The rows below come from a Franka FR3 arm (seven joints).
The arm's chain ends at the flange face. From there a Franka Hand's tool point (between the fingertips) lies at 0.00 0.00 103.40 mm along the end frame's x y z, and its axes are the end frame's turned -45 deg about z.
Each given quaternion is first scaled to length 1.
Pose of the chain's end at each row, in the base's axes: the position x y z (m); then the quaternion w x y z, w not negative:
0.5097 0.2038 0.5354 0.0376 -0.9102 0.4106 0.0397
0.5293 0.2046 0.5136 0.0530 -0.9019 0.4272 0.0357
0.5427 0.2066 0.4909 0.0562 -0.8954 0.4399 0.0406
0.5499 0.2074 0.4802 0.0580 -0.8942 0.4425 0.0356
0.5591 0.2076 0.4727 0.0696 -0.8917 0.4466 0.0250
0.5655 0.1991 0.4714 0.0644 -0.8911 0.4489 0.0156
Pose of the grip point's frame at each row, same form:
0.5054 0.2142 0.4326 0.0499 -0.9980 0.0310 0.0223
0.5273 0.2176 0.4110 0.0626 -0.9967 0.0495 0.0127
0.5403 0.2207 0.3885 0.0675 -0.9956 0.0638 0.0160
0.5486 0.2214 0.3778 0.0672 -0.9955 0.0666 0.0107
0.5609 0.2227 0.3704 0.0739 -0.9947 0.0714 -0.0035
0.5686 0.2124 0.3689 0.0655 -0.9951 0.0737 -0.0102

